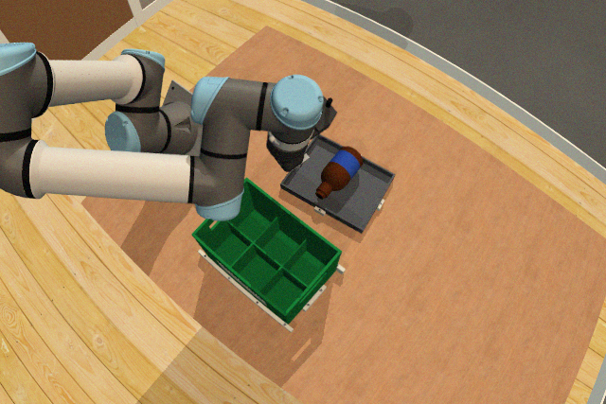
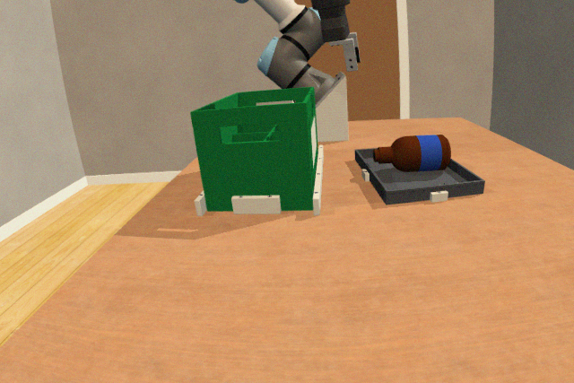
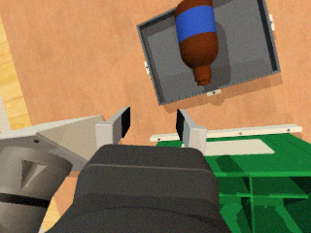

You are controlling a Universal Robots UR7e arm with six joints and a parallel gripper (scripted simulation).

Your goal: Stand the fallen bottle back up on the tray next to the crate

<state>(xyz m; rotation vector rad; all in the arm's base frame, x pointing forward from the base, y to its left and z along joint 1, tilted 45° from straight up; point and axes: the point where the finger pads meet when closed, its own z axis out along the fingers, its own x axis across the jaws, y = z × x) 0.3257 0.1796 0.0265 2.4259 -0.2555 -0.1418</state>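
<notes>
The bottle is 5 cm ahead of my hand, 11 cm to the left of it and 19 cm below it. Also, from my hand: green crate: 8 cm ahead, 17 cm to the right, 15 cm below; then dark grey tray: 6 cm ahead, 12 cm to the left, 22 cm below.
</notes>
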